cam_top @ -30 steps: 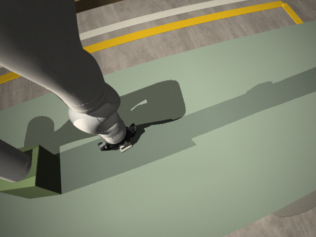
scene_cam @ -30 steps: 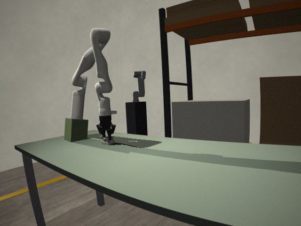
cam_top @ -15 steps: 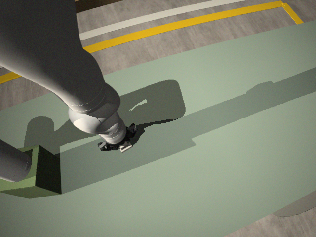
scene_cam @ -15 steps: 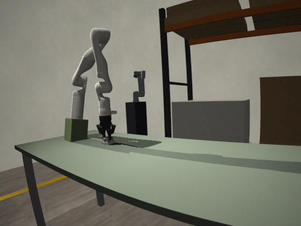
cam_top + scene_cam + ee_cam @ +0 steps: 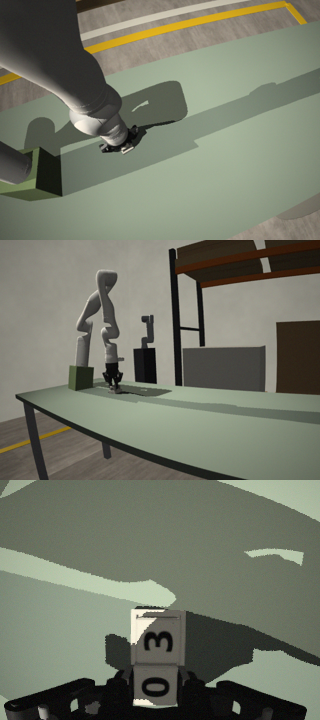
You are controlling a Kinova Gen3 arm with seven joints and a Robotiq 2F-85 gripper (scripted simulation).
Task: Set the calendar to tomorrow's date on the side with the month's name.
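My gripper is now 1 cm above the white cube. From my hand the other things lie so: white tray: 1 cm behind, 1 cm to the left, 3 cm below.
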